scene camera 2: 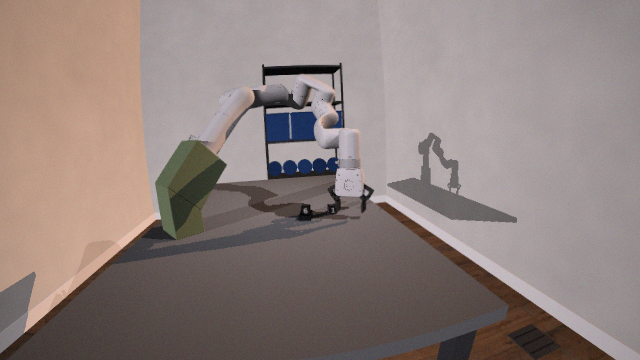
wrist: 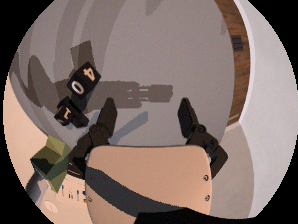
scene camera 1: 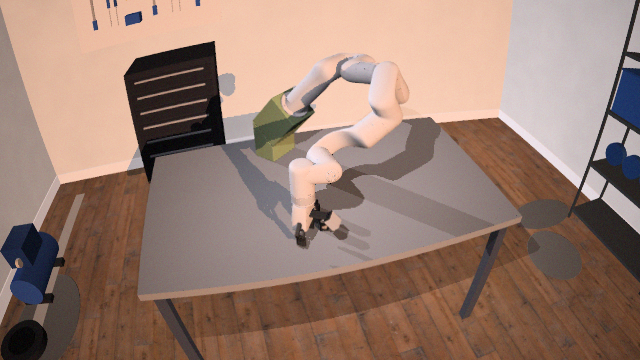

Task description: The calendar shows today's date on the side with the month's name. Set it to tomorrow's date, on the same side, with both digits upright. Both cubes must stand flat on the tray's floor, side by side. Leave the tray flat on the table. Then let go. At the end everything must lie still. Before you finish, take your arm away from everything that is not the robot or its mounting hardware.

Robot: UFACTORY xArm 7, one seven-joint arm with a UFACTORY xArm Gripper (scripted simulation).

Labels:
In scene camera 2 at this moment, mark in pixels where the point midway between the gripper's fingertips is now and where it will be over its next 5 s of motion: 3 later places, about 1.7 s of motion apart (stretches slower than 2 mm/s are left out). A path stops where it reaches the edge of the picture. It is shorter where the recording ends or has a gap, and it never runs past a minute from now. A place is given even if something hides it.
My gripper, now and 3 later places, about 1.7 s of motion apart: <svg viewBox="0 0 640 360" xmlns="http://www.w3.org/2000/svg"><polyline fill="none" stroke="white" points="350,211 344,190 331,195 331,206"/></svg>

